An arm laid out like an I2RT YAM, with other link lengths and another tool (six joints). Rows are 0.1 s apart.
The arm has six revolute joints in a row. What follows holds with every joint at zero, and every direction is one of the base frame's. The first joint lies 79.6 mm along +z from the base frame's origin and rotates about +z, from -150 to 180 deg. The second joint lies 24 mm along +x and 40.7 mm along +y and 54.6 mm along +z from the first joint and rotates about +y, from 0 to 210 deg. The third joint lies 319.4 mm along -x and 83.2 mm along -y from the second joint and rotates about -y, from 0 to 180 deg. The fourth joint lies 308.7 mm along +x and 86.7 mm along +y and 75.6 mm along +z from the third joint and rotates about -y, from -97 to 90 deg. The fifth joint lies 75.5 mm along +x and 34.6 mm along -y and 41.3 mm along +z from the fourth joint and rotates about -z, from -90 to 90 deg. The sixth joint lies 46.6 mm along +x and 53.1 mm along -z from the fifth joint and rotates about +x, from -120 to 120 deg. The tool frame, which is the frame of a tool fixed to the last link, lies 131 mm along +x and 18 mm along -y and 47 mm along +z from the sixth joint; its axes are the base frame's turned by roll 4.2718, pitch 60.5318 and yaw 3.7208 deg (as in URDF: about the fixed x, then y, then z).
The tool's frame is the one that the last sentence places.
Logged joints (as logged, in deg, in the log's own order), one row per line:
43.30 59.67 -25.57 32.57 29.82 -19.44
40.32 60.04 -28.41 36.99 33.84 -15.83
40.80 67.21 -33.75 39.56 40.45 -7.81
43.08 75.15 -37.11 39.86 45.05 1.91
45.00 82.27 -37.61 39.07 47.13 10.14
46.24 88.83 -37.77 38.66 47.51 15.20
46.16 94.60 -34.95 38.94 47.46 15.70
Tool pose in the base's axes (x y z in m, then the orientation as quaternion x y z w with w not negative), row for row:
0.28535 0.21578 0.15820 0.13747 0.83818 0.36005 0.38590
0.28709 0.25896 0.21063 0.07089 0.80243 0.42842 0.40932
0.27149 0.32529 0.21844 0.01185 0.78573 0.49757 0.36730
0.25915 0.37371 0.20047 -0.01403 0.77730 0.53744 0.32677
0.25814 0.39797 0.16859 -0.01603 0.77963 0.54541 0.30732
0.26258 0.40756 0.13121 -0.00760 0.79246 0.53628 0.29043
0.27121 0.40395 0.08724 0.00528 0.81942 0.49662 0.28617
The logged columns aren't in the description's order. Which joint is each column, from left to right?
Columns, left to right: joint 6, joint 2, joint 5, joint 3, joint 1, joint 4.
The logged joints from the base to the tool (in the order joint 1, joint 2, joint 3, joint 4, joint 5, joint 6), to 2 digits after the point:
29.82 59.67 32.57 -19.44 -25.57 43.30
33.84 60.04 36.99 -15.83 -28.41 40.32
40.45 67.21 39.56 -7.81 -33.75 40.80
45.05 75.15 39.86 1.91 -37.11 43.08
47.13 82.27 39.07 10.14 -37.61 45.00
47.51 88.83 38.66 15.20 -37.77 46.24
47.46 94.60 38.94 15.70 -34.95 46.16

